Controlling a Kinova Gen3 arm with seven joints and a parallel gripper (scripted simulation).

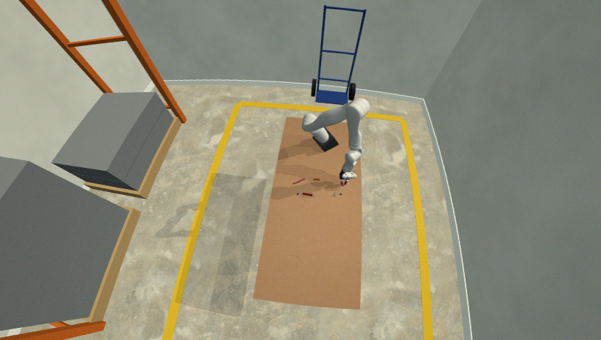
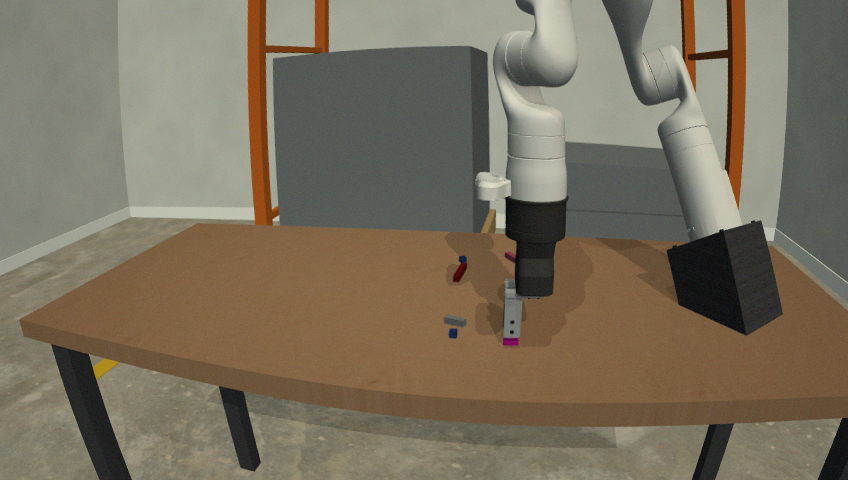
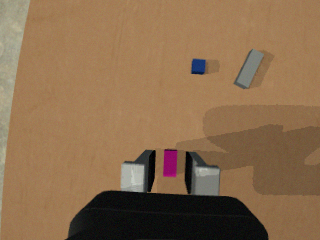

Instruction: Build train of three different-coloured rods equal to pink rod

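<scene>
Now: hand 3 cm above the magenta rod. From my hand the other things lie so: red rod: 9 cm ahead, 26 cm to the right, 3 cm below; then grey rod: 8 cm ahead, 6 cm to the right, 3 cm below; then orange rod: 3 cm behind, 19 cm to the right, 3 cm below.
</scene>
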